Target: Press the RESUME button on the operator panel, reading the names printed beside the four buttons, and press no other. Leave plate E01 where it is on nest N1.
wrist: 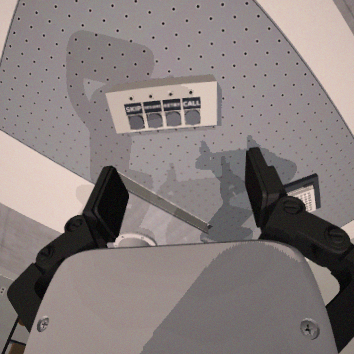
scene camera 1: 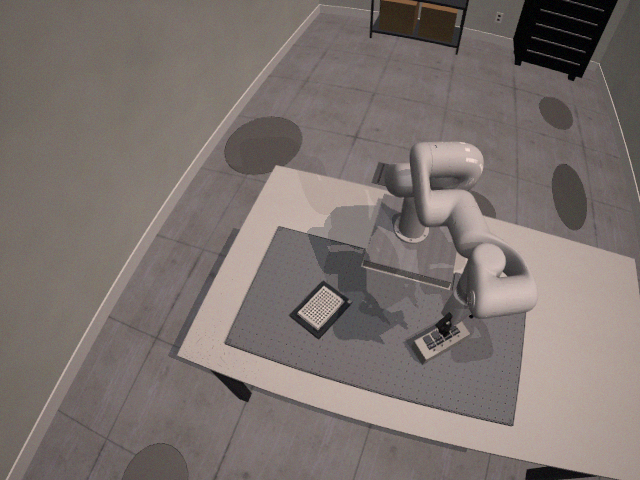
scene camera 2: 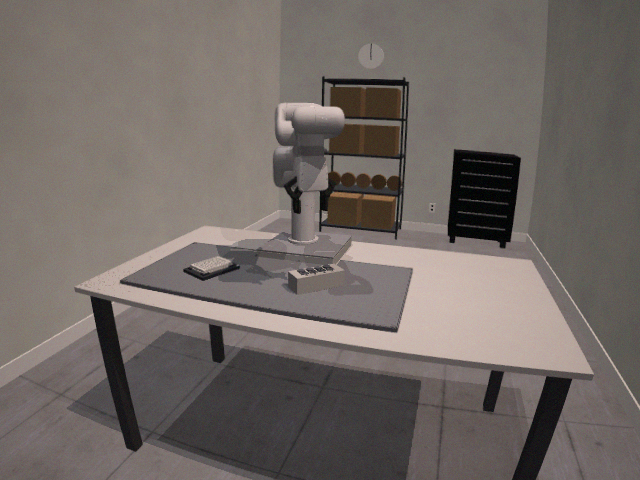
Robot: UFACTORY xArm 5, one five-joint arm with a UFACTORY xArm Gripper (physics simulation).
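Pixels of known places: gripper, between the fingertips: [wrist: 180, 172] [scene camera 1: 455, 323] [scene camera 2: 310, 211]; arm's base, origin of its link: [wrist: 135, 243] [scene camera 1: 411, 229] [scene camera 2: 303, 239].
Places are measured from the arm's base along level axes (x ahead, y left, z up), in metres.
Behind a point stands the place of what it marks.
The beige operator panel [scene camera 1: 426, 354] @(x 0.463, y 0.078, z 0.025 m) [scene camera 2: 316, 282] @(x 0.441, y 0.130, z 0.002 m) [wrist: 118, 112] @(x 0.361, y 0.180, z 0.025 m) lies on the perforated mat. In the wrist view its four grey round buttons stand in a row: SKIP [wrist: 136, 121] @(x 0.363, y 0.149, z 0.028 m), RESUME [wrist: 155, 120] @(x 0.381, y 0.124, z 0.028 m), RETRY [wrist: 173, 118] @(x 0.399, y 0.101, z 0.028 m) and CALL [wrist: 192, 117] @(x 0.416, y 0.077, z 0.029 m); the two middle names are small and blurred. My gripper [scene camera 1: 456, 319] @(x 0.441, y 0.110, z 0.223 m) [scene camera 2: 310, 208] @(x 0.441, y 0.110, z 0.223 m) [wrist: 180, 172] @(x 0.441, y 0.110, z 0.223 m) is open and empty, well above the mat; no finger touches the panel. White plate E01 [scene camera 1: 321, 307] @(x 0.348, y -0.258, z -0.002 m) [scene camera 2: 211, 265] @(x 0.366, y -0.251, z -0.002 m) [wrist: 305, 199] @(x 0.386, y -0.272, z -0.003 m) sits on dark nest N1 [scene camera 1: 318, 333] @(x 0.431, y -0.252, z -0.016 m) [scene camera 2: 204, 275] @(x 0.428, y -0.251, z -0.015 m), partly hidden by a finger in the wrist view.
The grey mat [scene camera 1: 361, 369] @(x 0.520, y -0.105, z -0.027 m) [scene camera 2: 356, 310] @(x 0.556, y 0.264, z -0.026 m) [wrist: 225, 30] @(x 0.543, y 0.099, z -0.027 m) lies on the pale table [scene camera 1: 578, 361] @(x 0.410, y 0.630, z -0.040 m) [scene camera 2: 465, 310] @(x 0.478, y 0.589, z -0.040 m). The arm's base plate [scene camera 1: 405, 273] @(x 0.173, y -0.006, z -0.017 m) [scene camera 2: 338, 253] @(x 0.112, y 0.160, z -0.010 m) stands behind the panel. A shelf rack [scene camera 2: 367, 81] and a black cabinet [scene camera 1: 560, 36] [scene camera 2: 483, 196] stand by the far wall.
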